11 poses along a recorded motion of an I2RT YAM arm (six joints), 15 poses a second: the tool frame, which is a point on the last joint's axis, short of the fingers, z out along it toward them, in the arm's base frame.
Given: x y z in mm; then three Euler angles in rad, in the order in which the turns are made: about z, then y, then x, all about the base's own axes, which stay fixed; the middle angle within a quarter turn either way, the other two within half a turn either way.
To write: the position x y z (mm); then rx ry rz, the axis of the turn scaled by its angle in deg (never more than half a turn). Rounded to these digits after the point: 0 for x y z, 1 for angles.
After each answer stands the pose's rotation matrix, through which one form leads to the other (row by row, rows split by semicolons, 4 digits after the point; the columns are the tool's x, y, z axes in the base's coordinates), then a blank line. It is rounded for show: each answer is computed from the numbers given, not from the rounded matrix.
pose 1, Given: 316 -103 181 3.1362 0.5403 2.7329
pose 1, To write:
316 -103 181 -8.8 146.4 -30.4
-0.8575 -0.0046 0.5144; -0.2094 0.9165 -0.3408; -0.4699 -0.3999 -0.7869

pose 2, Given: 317 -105 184 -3.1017 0.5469 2.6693
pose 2, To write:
317 -105 184 -6.9 144.9 -34.0
-0.8535 0.0341 0.5200; -0.2009 0.8993 -0.3886; -0.4809 -0.4361 -0.7606

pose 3, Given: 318 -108 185 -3.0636 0.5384 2.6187
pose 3, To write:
318 -108 185 -5.0 144.4 -37.0
-0.8559 0.0669 0.5128; -0.1878 0.8837 -0.4287; -0.4818 -0.4633 -0.7438

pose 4, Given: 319 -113 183 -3.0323 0.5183 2.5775
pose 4, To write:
319 -113 183 -3.2 144.4 -39.6
-0.8635 0.0947 0.4954; -0.1711 0.8689 -0.4644; -0.4745 -0.4858 -0.7341

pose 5, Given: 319 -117 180 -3.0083 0.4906 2.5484
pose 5, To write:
319 -117 180 -1.4 145.1 -41.7
-0.8742 0.1172 0.4712; -0.1509 0.8568 -0.4931; -0.4615 -0.5021 -0.7314

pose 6, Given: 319 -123 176 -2.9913 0.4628 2.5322
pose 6, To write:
319 -123 176 0.2 146.0 -43.1
-0.8847 0.1340 0.4465; -0.1299 0.8490 -0.5122; -0.4477 -0.5111 -0.7337

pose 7, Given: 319 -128 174 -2.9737 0.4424 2.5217
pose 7, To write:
319 -128 174 1.8 146.6 -43.9
-0.8910 0.1510 0.4281; -0.1092 0.8441 -0.5250; -0.4406 -0.5146 -0.7356

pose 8, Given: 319 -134 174 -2.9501 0.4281 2.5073
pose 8, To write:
319 -134 174 3.6 146.7 -44.8
-0.8931 0.1731 0.4151; -0.0882 0.8376 -0.5391; -0.4411 -0.5181 -0.7328

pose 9, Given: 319 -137 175 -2.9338 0.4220 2.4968
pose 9, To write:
319 -137 175 4.8 146.5 -45.3
-0.8926 0.1882 0.4096; -0.0760 0.8328 -0.5483; -0.4443 -0.5206 -0.7291

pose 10, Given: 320 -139 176 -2.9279 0.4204 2.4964
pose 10, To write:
320 -139 176 5.2 146.5 -45.3
-0.8922 0.1936 0.4081; -0.0704 0.8329 -0.5490; -0.4462 -0.5185 -0.7294

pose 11, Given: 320 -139 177 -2.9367 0.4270 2.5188
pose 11, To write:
320 -139 177 4.8 146.8 -43.7
-0.8912 0.1852 0.4141; -0.0713 0.8444 -0.5309; -0.4480 -0.5027 -0.7393

